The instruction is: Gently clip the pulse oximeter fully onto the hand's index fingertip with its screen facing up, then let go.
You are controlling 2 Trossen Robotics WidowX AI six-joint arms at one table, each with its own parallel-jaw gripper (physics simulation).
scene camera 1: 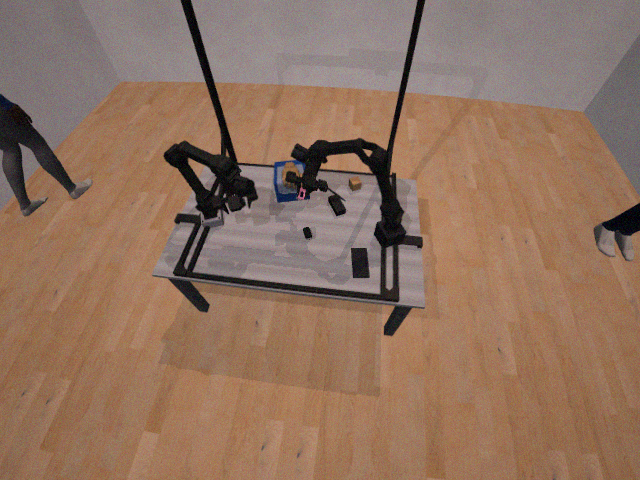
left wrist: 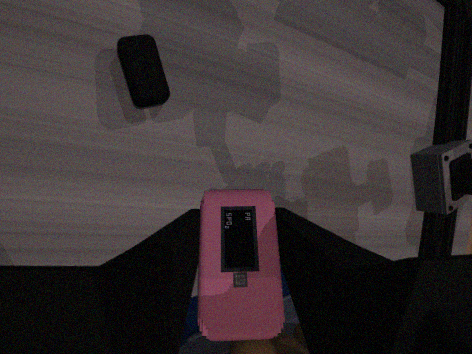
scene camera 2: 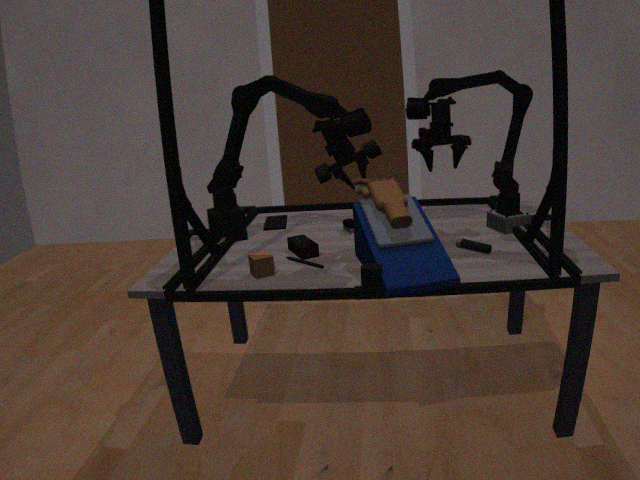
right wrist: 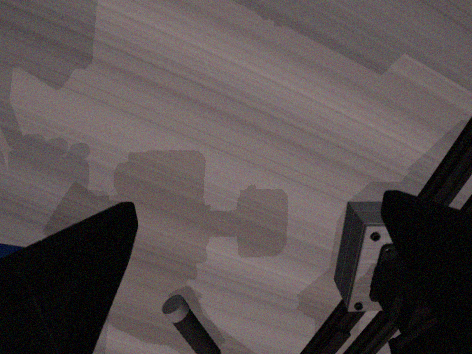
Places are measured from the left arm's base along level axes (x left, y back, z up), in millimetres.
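Pixels of known places: left gripper, fingertip midpoint: (scene camera 1: 300,197) (left wrist: 237,218) (scene camera 2: 359,185); right gripper, fingertip midpoint: (scene camera 1: 239,210) (scene camera 2: 443,170) (right wrist: 259,208); left arm's base at its link origin: (scene camera 1: 391,227) (scene camera 2: 225,209); right arm's base at its link origin: (scene camera 1: 210,213) (left wrist: 460,176) (scene camera 2: 508,212) (right wrist: 407,271).
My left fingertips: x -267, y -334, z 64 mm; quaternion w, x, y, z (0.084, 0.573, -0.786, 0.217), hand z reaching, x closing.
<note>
For each thing: its top centre in the pictures, then the offset to it from my left fingertips.
- pink pulse oximeter at its top centre: (left wrist: 280,295) (scene camera 1: 300,189) dz +34, dx -17, dy +7 mm
- wooden cube at its top centre: (scene camera 2: 260,255) (scene camera 1: 355,180) dz -109, dx -100, dy +333 mm
- black box at its top centre: (scene camera 2: 302,240) (scene camera 1: 337,202) dz -124, dx -5, dy +186 mm
- pen at its top centre: (scene camera 2: 302,260) dz -150, dx -84, dy +217 mm
- flat black slab at its top centre: (scene camera 2: 275,221) (scene camera 1: 360,262) dz -151, dx +335, dy +153 mm
- small black object at its top centre: (left wrist: 145,67) (scene camera 2: 350,220) (scene camera 1: 307,231) dz -127, dx +104, dy -13 mm
- dark cylinder at its top centre: (right wrist: 191,342) (scene camera 2: 473,240) dz -132, dx -262, dy -200 mm
The pink pulse oximeter (scene camera 1: 301,193) (left wrist: 240,310) is between the fingers of my left gripper (scene camera 1: 302,189) (scene camera 2: 360,182) (left wrist: 237,218), which is shut on it. Its dark screen faces the left wrist camera. The tan hand (scene camera 1: 290,169) (scene camera 2: 388,197) (left wrist: 254,347) lies on a grey pad on the sloped blue wedge (scene camera 1: 279,195) (scene camera 2: 418,274). In the left wrist view the oximeter's near end overlaps the hand's fingers; whether a fingertip is inside it is hidden. My right gripper (scene camera 1: 238,208) (scene camera 2: 443,168) (right wrist: 259,208) is open and empty, high above the table, apart from the hand.
On the table are a wooden cube (scene camera 1: 354,183) (scene camera 2: 261,264), a black box (scene camera 1: 337,205) (scene camera 2: 302,246), a pen (scene camera 2: 305,262), a flat black slab (scene camera 1: 359,262) (scene camera 2: 275,222), a small black object (scene camera 1: 307,233) (left wrist: 144,71) and a dark cylinder (scene camera 2: 474,245) (right wrist: 197,332).
</note>
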